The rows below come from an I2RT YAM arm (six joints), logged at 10 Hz.
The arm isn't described. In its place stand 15 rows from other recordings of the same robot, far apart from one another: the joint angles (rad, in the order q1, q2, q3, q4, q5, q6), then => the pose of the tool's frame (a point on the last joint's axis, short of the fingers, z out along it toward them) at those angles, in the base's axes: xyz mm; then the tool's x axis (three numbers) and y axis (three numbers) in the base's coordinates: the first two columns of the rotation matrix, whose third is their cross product.
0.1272, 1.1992, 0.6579, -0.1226, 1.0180, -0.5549 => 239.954 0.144 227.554 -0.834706 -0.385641 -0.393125 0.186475 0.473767 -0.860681
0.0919, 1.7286, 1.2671, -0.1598, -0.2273, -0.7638 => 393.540 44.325 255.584 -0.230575 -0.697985 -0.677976 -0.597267 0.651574 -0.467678
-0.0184, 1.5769, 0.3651, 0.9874, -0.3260, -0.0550 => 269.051 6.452 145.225 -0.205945 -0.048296 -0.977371 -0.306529 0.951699 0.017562
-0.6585, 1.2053, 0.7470, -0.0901, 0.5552, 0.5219 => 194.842 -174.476 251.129 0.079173 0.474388 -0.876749 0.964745 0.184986 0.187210
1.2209, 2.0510, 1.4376, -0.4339, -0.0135, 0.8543 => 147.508 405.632 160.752 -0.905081 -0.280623 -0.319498 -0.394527 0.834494 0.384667
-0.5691, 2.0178, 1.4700, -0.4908, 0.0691, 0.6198 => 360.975 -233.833 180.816 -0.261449 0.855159 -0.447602 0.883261 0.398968 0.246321
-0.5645, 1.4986, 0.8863, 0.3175, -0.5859, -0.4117 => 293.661 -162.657 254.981 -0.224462 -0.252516 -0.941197 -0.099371 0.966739 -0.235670
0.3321, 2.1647, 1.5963, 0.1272, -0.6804, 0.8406 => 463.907 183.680 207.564 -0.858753 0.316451 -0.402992 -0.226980 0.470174 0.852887
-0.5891, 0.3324, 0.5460, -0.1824, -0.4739, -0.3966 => 94.488 -43.602 313.516 -0.020549 -0.399663 -0.916432 0.116213 0.909457 -0.399228
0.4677, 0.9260, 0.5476, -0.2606, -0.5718, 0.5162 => 165.006 104.924 227.753 -0.841480 0.039991 -0.538807 -0.404172 0.615211 0.676876
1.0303, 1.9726, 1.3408, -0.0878, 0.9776, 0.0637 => 245.031 350.950 198.309 -0.348538 -0.511640 -0.785332 -0.136546 0.856649 -0.497502
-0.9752, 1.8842, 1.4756, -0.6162, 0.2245, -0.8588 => 221.492 -340.960 229.457 -0.973313 0.120608 -0.195231 0.206684 0.830397 -0.517419
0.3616, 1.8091, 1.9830, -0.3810, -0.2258, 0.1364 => 389.658 155.902 449.176 -0.265289 0.041348 -0.963282 -0.518466 0.836221 0.178680
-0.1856, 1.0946, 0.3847, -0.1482, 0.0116, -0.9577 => 192.130 -36.494 151.034 -0.584887 -0.722287 -0.369064 -0.497710 0.678868 -0.539836
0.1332, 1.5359, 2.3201, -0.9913, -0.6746, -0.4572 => 236.395 54.110 571.918 0.130348 -0.330359 -0.934811 -0.726630 0.609645 -0.316766
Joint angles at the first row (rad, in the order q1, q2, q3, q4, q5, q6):
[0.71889, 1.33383, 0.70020, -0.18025, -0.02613, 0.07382]
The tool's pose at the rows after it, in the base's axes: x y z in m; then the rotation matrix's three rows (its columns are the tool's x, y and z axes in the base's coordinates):
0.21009 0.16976 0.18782; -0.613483 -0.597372 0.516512; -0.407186 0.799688 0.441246; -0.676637 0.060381 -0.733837
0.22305 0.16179 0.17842; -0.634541 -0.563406 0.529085; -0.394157 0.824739 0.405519; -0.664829 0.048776 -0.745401
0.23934 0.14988 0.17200; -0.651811 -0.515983 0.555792; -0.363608 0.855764 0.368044; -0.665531 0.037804 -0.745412
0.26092 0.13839 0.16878; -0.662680 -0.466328 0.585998; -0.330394 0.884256 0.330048; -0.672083 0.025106 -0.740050
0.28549 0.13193 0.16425; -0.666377 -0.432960 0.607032; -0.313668 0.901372 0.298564; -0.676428 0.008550 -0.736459
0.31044 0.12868 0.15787; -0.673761 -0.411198 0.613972; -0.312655 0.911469 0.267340; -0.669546 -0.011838 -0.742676
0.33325 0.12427 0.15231; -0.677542 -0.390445 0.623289; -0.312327 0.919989 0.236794; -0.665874 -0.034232 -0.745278
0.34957 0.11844 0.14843; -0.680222 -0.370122 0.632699; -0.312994 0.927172 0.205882; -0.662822 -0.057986 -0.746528
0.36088 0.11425 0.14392; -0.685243 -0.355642 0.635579; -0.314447 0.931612 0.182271; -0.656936 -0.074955 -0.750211
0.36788 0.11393 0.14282; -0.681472 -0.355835 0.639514; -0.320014 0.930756 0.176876; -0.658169 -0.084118 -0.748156
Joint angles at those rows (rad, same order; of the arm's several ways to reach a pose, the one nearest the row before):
[0.67693, 1.36359, 0.70020, -0.16078, -0.02041, 0.06695]
[0.62505, 1.40897, 0.70017, -0.13255, -0.01926, 0.05169]
[0.55714, 1.45133, 0.70671, -0.09672, -0.01850, 0.03605]
[0.48543, 1.50933, 0.74104, -0.06505, -0.01850, 0.01698]
[0.43088, 1.59245, 0.79938, -0.03492, -0.01774, -0.00668]
[0.39160, 1.68669, 0.87490, -0.02536, -0.01277, -0.03184]
[0.35649, 1.76794, 0.94700, -0.02002, -0.00439, -0.05627]
[0.32750, 1.82214, 0.99854, -0.01927, 0.00859, -0.07762]
[0.30841, 1.86406, 1.03513, -0.01966, 0.01926, -0.09175]
[0.30232, 1.88775, 1.06147, -0.01925, 0.02155, -0.10281]

